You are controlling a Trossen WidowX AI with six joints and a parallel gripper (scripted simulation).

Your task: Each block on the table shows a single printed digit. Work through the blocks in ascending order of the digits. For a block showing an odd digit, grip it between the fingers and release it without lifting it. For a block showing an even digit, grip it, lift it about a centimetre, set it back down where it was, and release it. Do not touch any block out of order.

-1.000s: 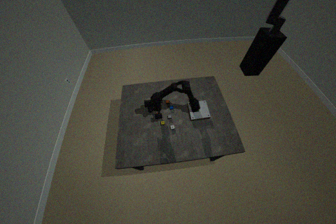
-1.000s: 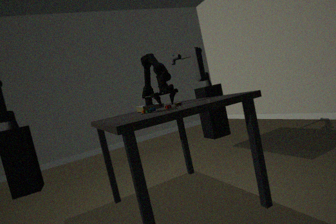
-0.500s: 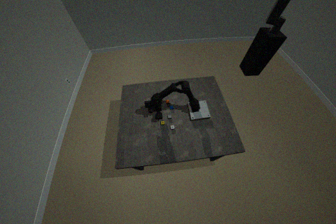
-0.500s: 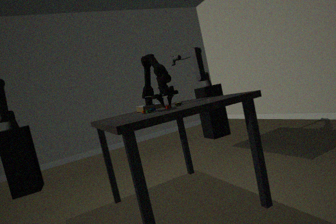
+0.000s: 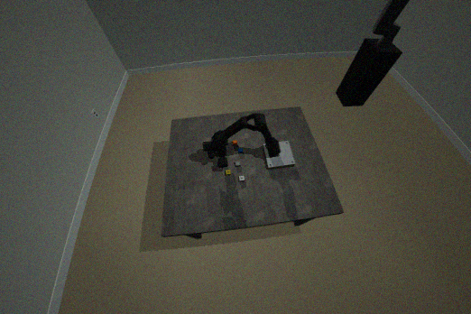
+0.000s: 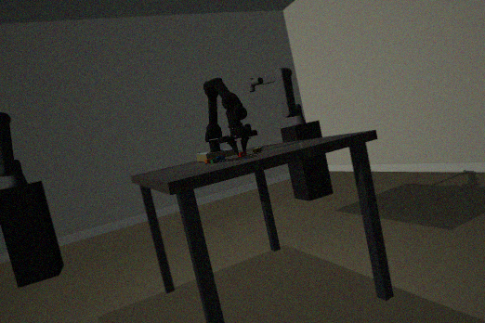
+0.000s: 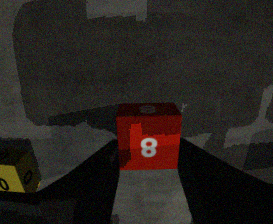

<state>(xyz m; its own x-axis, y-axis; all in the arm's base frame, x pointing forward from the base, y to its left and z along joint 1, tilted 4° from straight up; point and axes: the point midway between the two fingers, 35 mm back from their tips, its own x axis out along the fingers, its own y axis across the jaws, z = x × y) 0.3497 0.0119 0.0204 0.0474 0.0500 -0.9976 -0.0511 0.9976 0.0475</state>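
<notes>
The red block lies 1 cm ahead of my gripper tip. From my gripper tip the other things lie so: green block: 14 cm to the right; then yellow block: 10 cm to the left, 3 cm behind; then grey block: 10 cm behind, 4 cm to the left.
</notes>
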